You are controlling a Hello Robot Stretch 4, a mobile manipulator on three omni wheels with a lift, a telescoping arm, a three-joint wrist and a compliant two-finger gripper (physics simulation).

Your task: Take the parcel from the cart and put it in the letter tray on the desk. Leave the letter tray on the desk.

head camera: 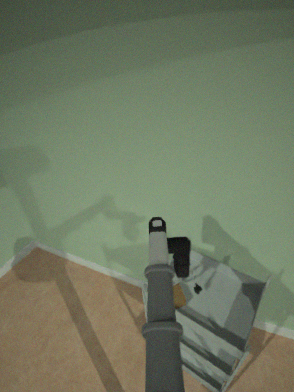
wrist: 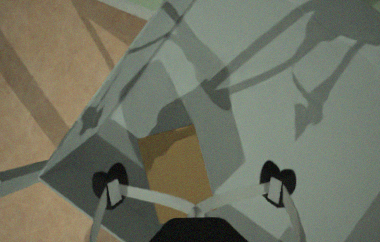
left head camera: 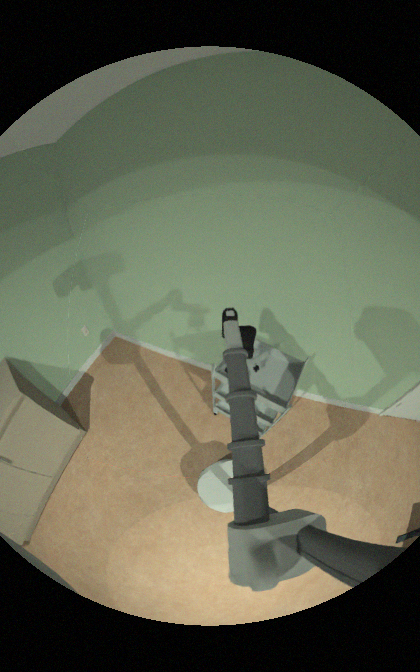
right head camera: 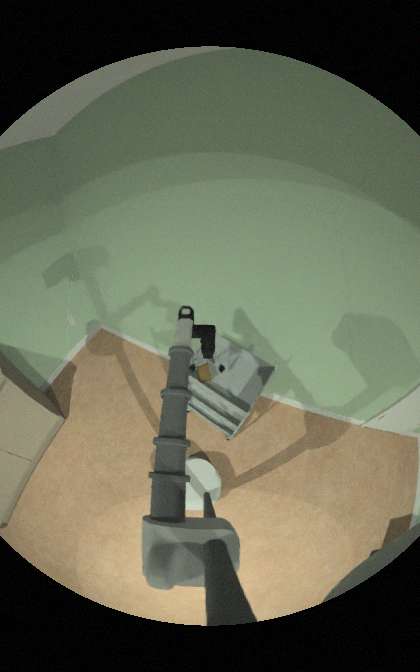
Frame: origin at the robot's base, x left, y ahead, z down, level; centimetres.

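Seen in the pictures: gripper, fingertip midpoint: (head camera: 179,292) (wrist: 193,176).
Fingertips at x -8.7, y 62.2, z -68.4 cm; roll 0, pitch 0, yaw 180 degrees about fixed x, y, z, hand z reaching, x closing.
A point is followed by its place in that frame.
The brown parcel (head camera: 179,296) {x -8.3, y 60.4, z -68.5 cm} (right head camera: 204,372) (wrist: 175,165) {x -6.9, y 63.4, z -68.5 cm} lies flat inside the top tray of the grey cart (head camera: 256,310) {x -38.9, y 52.4, z -68.6 cm} (left head camera: 295,380) (right head camera: 260,387) (wrist: 270,125) {x -18.3, y 67.4, z -63.5 cm}, near one corner. My gripper (right head camera: 207,368) (wrist: 193,176) {x -8.7, y 62.2, z -68.4 cm} is open, pointing down above the parcel. In the wrist view its black fingertips stand wide apart on either side of the parcel, with the parcel nearer the left fingertip. The fingers hold nothing. The near end of the parcel is hidden behind the gripper body. The arm hides part of the cart in the head views. The desk and the letter tray cannot be made out.
A green wall (head camera: 150,150) {x 1.4, y 107.2, z -118.6 cm} (left head camera: 300,250) (right head camera: 300,250) stands right behind the cart. A beige box-shaped piece of furniture (left head camera: 35,450) (right head camera: 25,430) stands at the left. A pale round object (left head camera: 214,487) (right head camera: 204,480) is on the floor in front of the cart.
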